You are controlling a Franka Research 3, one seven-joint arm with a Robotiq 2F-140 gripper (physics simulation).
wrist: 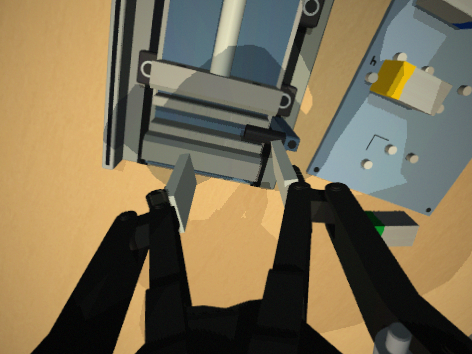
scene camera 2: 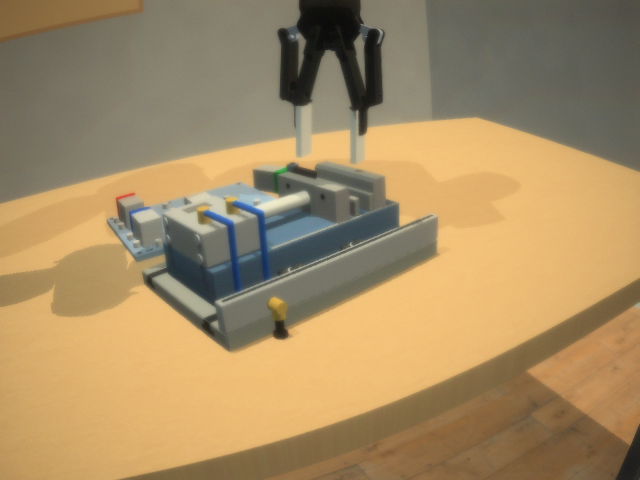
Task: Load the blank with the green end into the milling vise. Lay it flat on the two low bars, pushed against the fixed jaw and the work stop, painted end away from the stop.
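The blank with the green end [scene camera 2: 264, 178] [wrist: 400, 235] lies on the table beside the pegged plate's corner; in the scene view it is partly hidden behind the vise. The vise's fixed jaw [scene camera 2: 374, 181] [wrist: 200, 159] and moving jaw [scene camera 2: 330, 198] [wrist: 215, 87] stand apart, with low bars between them. The work stop, a black rod [scene camera 2: 305, 171] [wrist: 261, 133] on a blue block, is at one end of the jaws. My gripper [scene camera 2: 330, 158] [wrist: 232, 162] is partly open and empty, above the fixed-jaw end of the vise. The blank is outside the fingers, to the right in the wrist view.
The blue pegged plate [scene camera 2: 237, 187] [wrist: 340, 150] holds a yellow-ended blank [wrist: 422, 93], a red-ended blank [scene camera 2: 129, 206] and a blue-ended blank [scene camera 2: 147, 227]. A long grey rail [scene camera 2: 330, 279] runs along the vise's near side. A yellow-topped knob [scene camera 2: 277, 308] stands before it.
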